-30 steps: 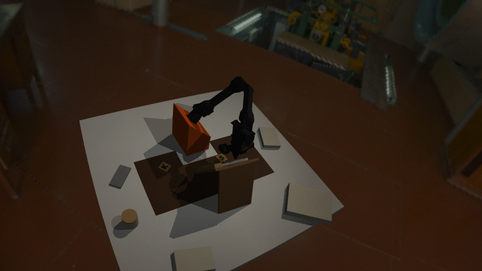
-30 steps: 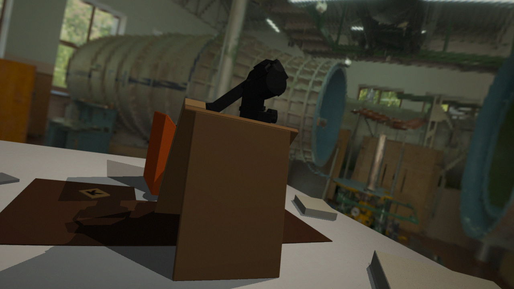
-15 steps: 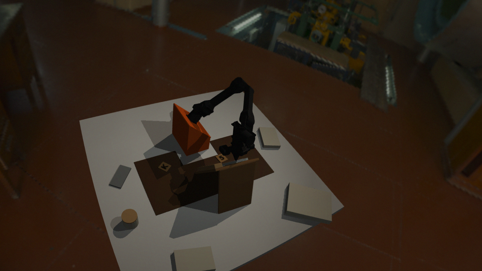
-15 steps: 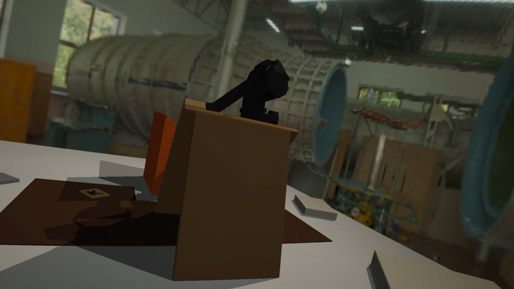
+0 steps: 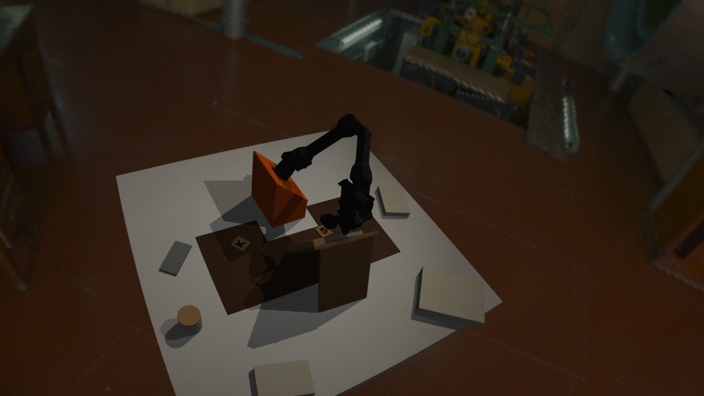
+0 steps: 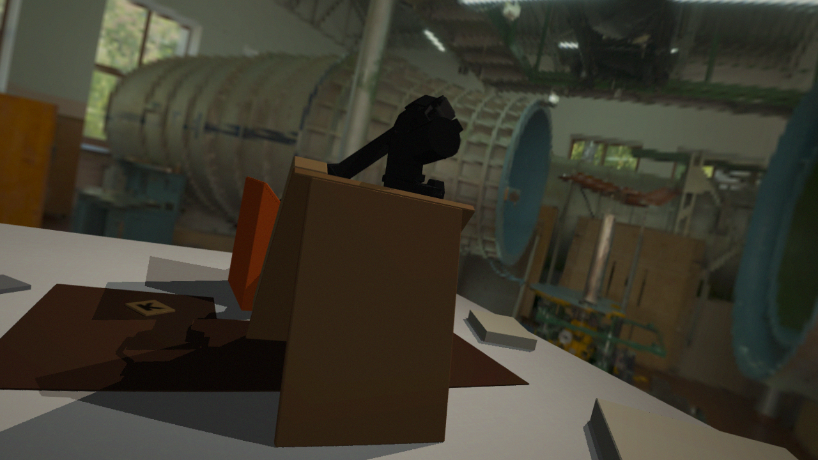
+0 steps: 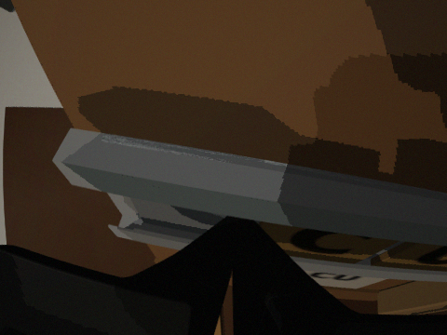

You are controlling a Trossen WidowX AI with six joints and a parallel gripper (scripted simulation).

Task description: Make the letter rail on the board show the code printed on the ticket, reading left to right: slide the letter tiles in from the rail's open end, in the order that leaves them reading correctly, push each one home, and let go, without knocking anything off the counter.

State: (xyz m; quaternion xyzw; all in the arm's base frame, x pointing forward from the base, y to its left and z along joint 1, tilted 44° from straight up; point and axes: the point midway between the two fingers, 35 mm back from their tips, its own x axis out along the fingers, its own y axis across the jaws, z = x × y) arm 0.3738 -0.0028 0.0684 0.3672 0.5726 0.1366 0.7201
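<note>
My gripper tip is now 8 cm above the white ticket, 7 cm to the left of it and 7 cm past it. Round my gripper tip: c tile 3 cm to the right, 1 cm behind; k tile 29 cm to the right, 28 cm behind, 16 cm below; dark brown mat 18 cm behind, 17 cm below, 7 cm to the right.
</note>
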